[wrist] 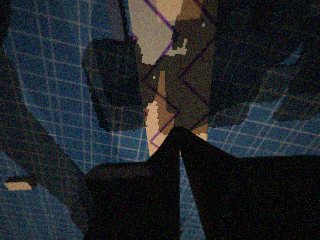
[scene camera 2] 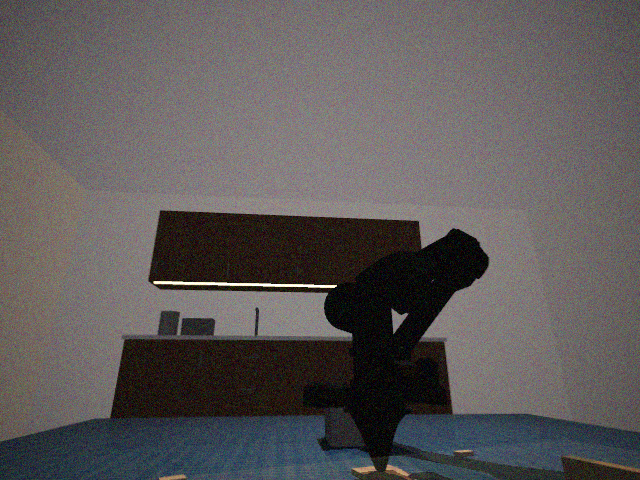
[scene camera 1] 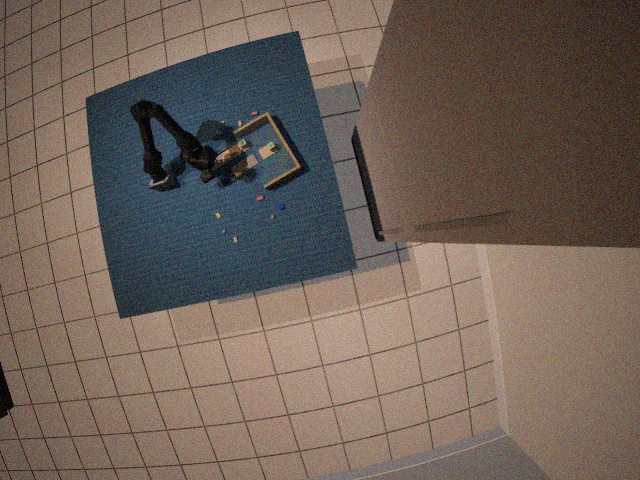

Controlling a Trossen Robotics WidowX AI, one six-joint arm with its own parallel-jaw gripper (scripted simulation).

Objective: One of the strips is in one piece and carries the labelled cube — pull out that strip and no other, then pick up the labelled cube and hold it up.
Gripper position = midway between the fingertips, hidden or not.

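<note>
There's a strip (wrist: 174, 54) that I can see, and my gripper (wrist: 177, 131) is in view with it.
</note>
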